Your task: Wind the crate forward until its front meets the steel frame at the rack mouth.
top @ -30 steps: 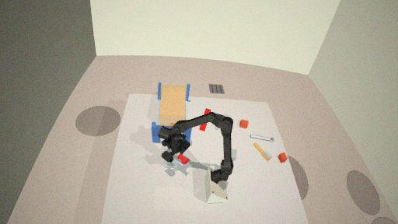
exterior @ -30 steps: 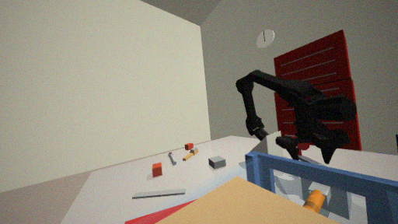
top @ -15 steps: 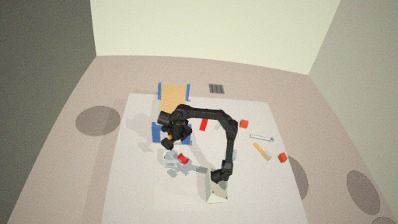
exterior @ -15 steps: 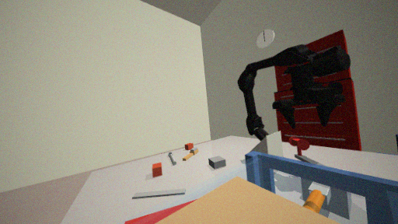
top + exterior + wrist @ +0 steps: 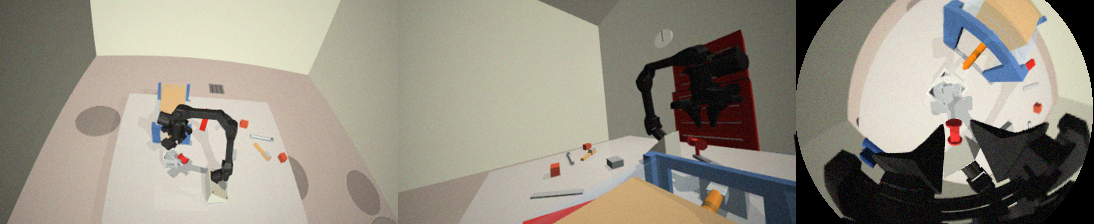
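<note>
The red knob lies 80 mm below my gripper tip, 40 mm to the right of it and 40 mm behind it. Round my gripper tip: blue frame 190 mm ahead, 110 mm below, 40 mm to the left; then grey winch 180 mm below, 20 mm to the left, 10 mm ahead; then winch handle 110 mm below, 20 mm to the right, 10 mm behind.
</note>
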